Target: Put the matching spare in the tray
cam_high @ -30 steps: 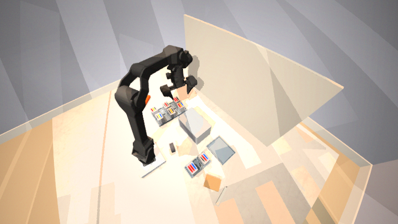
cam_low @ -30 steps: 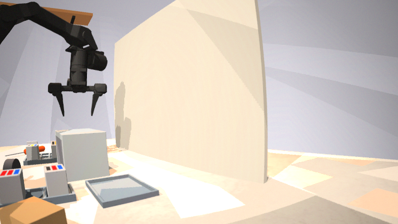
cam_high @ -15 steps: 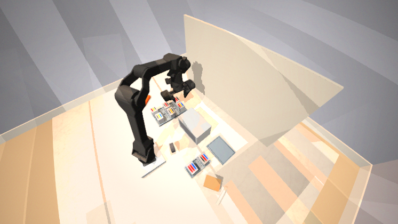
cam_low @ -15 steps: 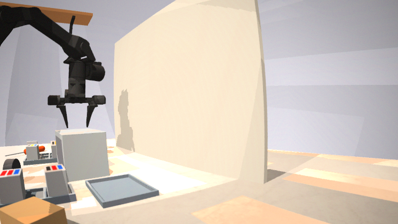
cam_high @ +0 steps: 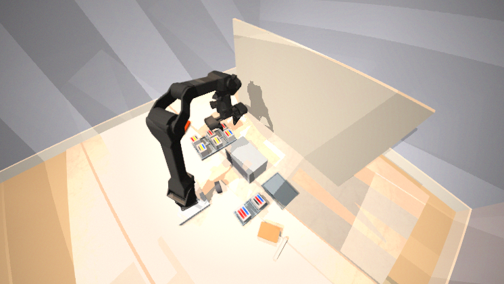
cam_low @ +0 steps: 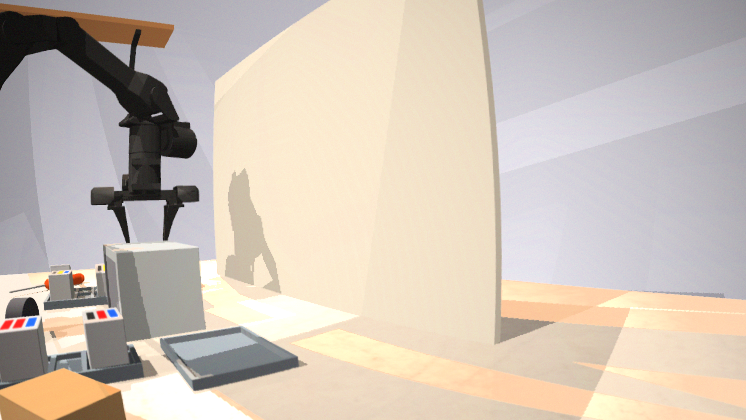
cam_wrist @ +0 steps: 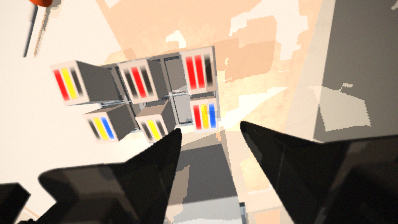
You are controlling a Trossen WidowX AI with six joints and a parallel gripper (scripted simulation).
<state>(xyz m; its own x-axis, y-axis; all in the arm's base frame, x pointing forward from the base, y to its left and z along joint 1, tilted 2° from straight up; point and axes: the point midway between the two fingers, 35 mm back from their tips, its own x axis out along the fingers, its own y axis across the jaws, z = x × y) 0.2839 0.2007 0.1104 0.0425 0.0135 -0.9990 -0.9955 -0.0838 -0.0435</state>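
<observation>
Right now my gripper tip is 5 cm above the block. Round my gripper tip: grey tray 35 cm to the right, 8 cm below, 6 cm ahead; then beige wall 23 cm ahead, 14 cm above, 13 cm to the right; then grey mounted unit 16 cm to the right, 4 cm below.
</observation>
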